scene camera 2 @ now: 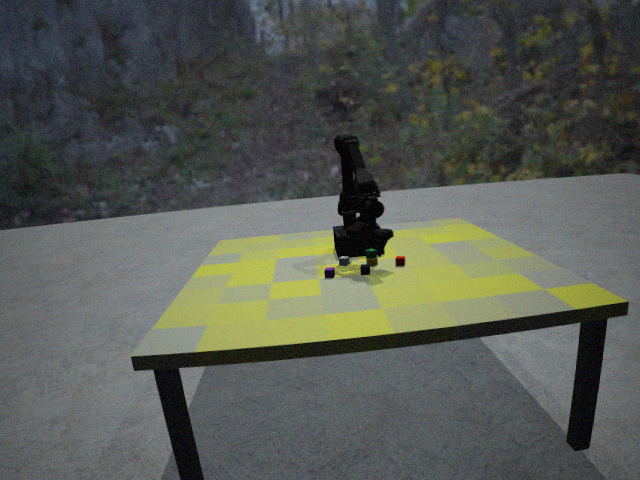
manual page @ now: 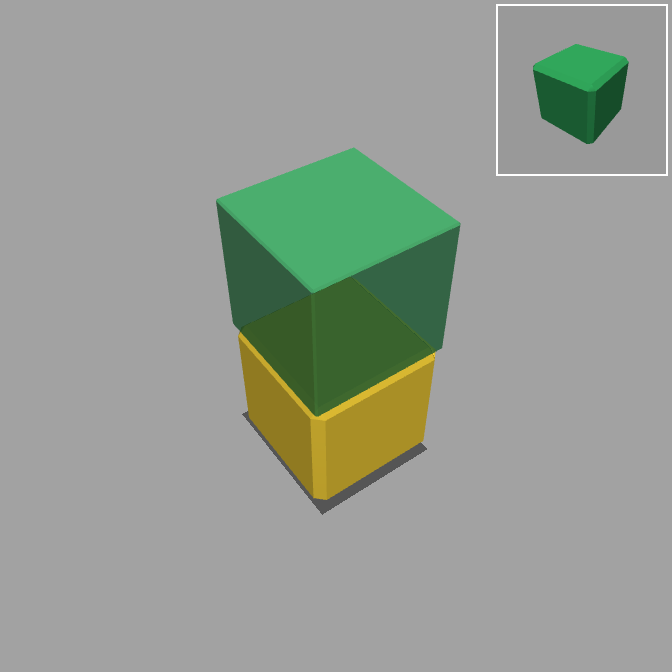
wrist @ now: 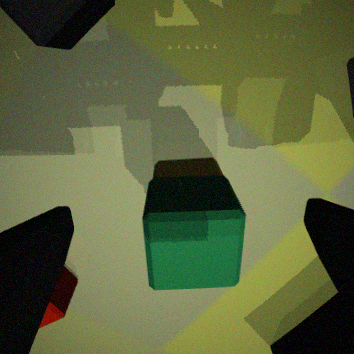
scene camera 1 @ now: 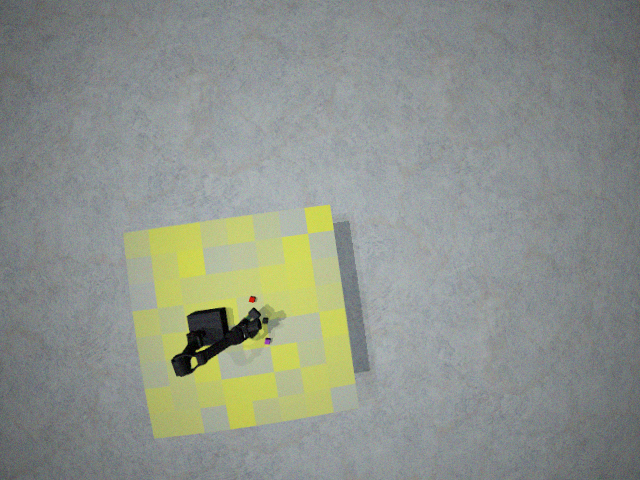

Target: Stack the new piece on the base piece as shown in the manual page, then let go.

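Observation:
A green cube sits on top of a brown-orange cube, roughly lined up with it. In the wrist view much of the lower cube is hidden under the green one. My gripper is open, with one black finger well to the left and one well to the right of the green cube. A gap shows between the cube and each finger. In scene camera 1 the arm covers most of the stack.
A red cube, a black cube, a purple cube and a grey cube stand around the stack on the yellow and grey patterned table.

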